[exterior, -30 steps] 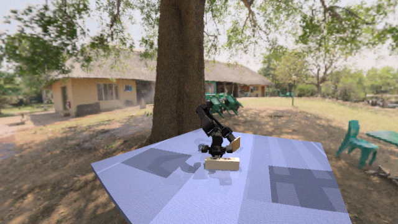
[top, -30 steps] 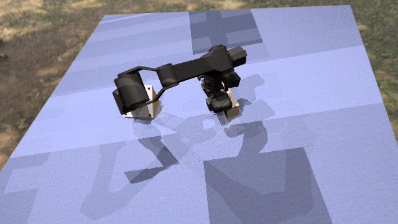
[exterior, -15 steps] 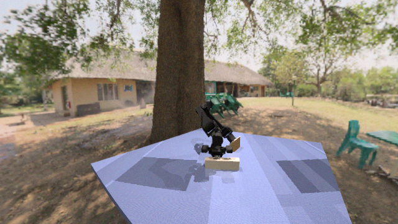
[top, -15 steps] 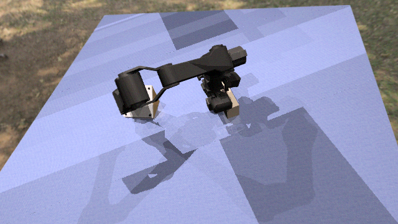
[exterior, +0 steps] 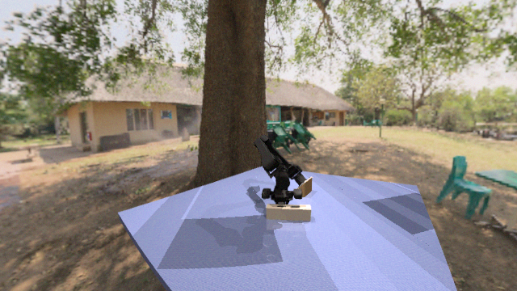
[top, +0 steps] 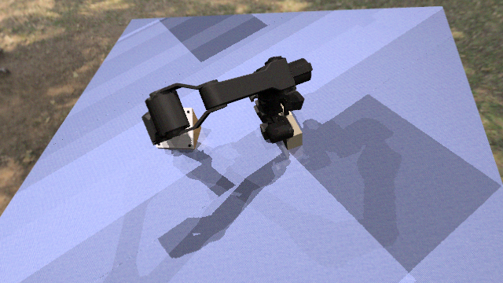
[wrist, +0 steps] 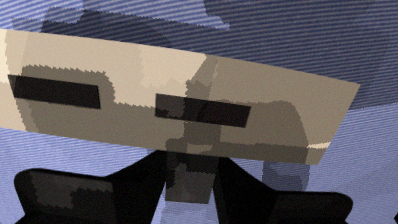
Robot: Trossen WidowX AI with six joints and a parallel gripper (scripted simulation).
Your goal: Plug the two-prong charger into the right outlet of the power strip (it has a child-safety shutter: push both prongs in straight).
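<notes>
Now: gripper tip 2 cm short of the black two-prong charger, 1 cm to the right of it and 1 cm below it.
</notes>
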